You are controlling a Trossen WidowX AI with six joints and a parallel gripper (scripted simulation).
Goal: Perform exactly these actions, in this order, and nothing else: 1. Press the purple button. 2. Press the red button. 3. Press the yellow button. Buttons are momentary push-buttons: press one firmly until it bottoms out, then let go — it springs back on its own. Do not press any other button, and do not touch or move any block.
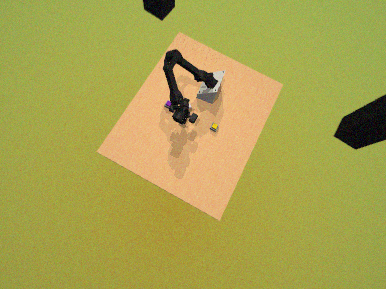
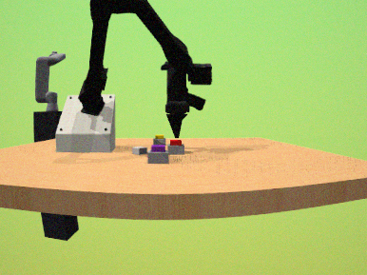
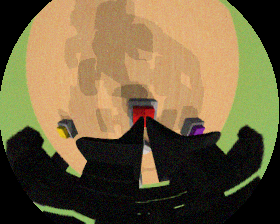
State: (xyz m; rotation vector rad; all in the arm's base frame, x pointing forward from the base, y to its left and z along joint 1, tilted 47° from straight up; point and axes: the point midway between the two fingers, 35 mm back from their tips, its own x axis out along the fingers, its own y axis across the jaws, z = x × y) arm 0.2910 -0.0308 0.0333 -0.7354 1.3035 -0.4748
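Right now the yellow button is 8 cm behind my gripper tip, 21 cm to the left of it and 1 cm below it. From my gripper tip the other things lie so: red button 1 cm below; purple button 3 cm behind, 14 cm to the right, 1 cm below; small white block 11 cm behind, 2 cm to the right, 4 cm below.
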